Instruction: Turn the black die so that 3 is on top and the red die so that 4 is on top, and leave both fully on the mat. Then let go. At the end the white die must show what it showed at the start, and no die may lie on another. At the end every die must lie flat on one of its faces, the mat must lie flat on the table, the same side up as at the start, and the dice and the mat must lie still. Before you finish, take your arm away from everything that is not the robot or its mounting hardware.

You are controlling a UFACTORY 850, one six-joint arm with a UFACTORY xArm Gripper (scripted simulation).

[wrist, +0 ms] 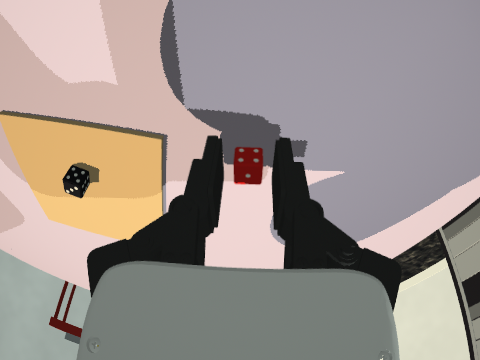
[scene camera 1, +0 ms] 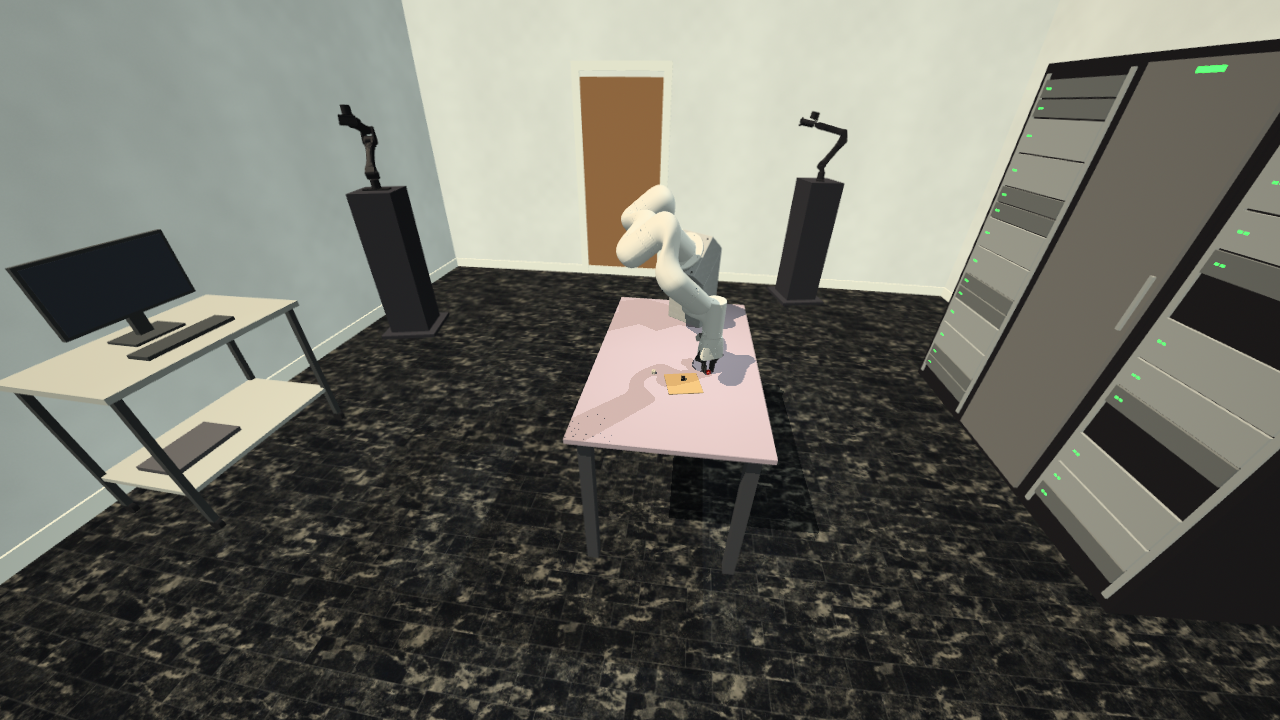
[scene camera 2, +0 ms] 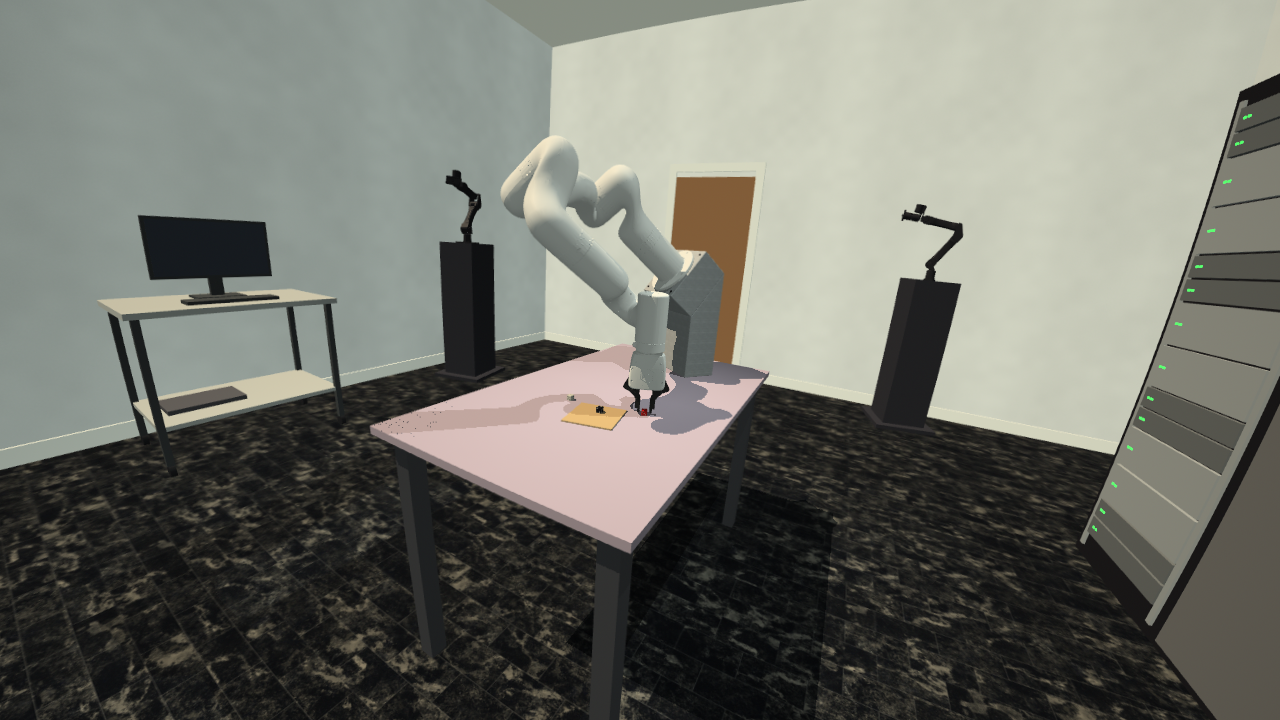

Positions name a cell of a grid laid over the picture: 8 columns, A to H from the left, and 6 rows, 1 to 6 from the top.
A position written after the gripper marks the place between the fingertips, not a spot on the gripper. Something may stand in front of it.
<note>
In view: the gripper (scene camera 2: E4), an orange mat (scene camera 2: D4) and a red die (wrist: E3).
The orange mat also shows in the wrist view (wrist: C4). The gripper is seen too in the wrist view (wrist: E3) and in scene camera 1 (scene camera 1: E4).
</note>
